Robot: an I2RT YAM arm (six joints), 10 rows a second.
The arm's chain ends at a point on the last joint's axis. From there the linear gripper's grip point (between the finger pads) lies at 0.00 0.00 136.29 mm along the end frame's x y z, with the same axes.
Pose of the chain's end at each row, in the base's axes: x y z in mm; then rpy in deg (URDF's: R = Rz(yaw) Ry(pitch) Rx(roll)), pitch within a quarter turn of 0, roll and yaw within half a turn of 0:
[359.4 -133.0 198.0 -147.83 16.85 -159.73]
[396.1 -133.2 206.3 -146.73 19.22 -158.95]
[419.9 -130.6 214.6 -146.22 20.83 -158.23]
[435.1 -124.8 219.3 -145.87 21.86 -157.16]
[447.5 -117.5 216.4 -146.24 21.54 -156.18]
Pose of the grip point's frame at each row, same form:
[415.9 -189.5 87.6 -147.83 16.85 -159.73]
[458.0 -189.5 98.7 -146.73 19.22 -158.95]
[485.4 -186.0 108.7 -146.22 20.83 -158.23]
[503.5 -179.0 114.6 -145.87 21.86 -157.16]
[516.1 -170.0 111.0 -146.24 21.54 -156.18]

